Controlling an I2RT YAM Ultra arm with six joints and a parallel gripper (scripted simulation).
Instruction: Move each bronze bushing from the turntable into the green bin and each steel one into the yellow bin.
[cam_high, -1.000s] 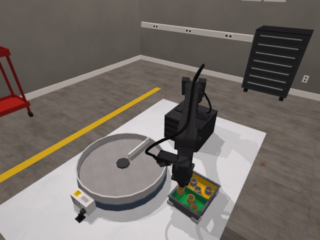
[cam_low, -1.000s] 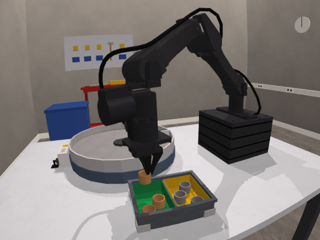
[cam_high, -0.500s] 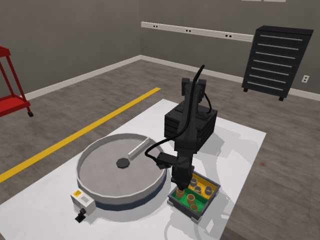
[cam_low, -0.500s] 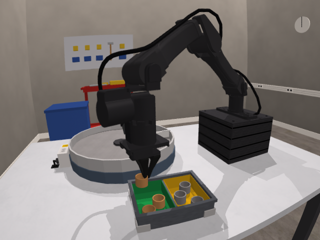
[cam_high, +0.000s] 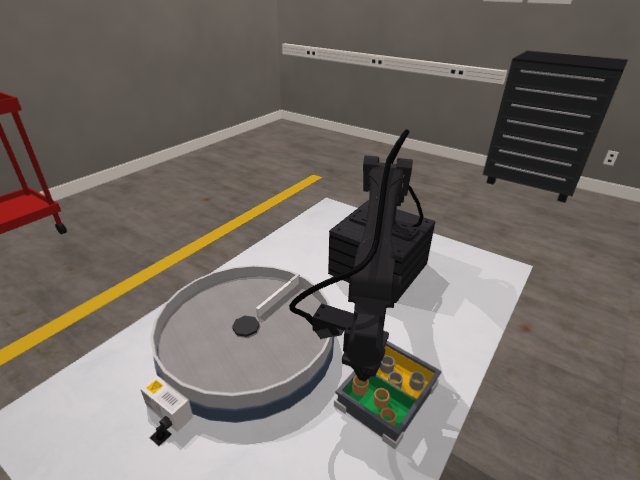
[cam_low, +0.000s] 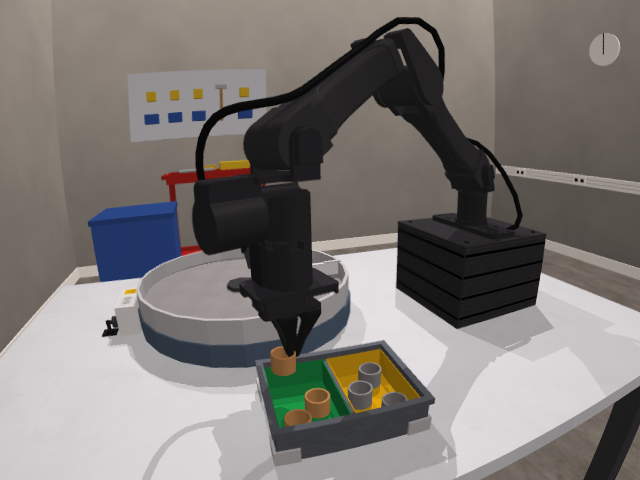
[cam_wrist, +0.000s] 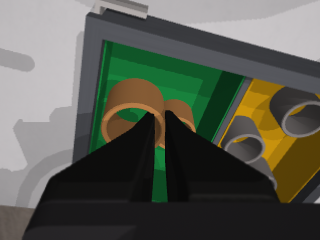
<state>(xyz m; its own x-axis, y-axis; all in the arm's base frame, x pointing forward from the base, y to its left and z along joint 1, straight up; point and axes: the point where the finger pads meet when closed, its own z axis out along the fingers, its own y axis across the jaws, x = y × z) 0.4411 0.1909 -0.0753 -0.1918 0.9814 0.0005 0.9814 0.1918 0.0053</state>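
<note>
Right now the green bin is 4 cm to the left of my hand and 7 cm below it. From my hand the other things lie so: dark grey tray 5 cm behind, 4 cm to the left, 6 cm below; turntable 2 cm ahead, 31 cm to the right, 3 cm below; yellow bin 9 cm behind, 5 cm to the left, 7 cm below.
</note>
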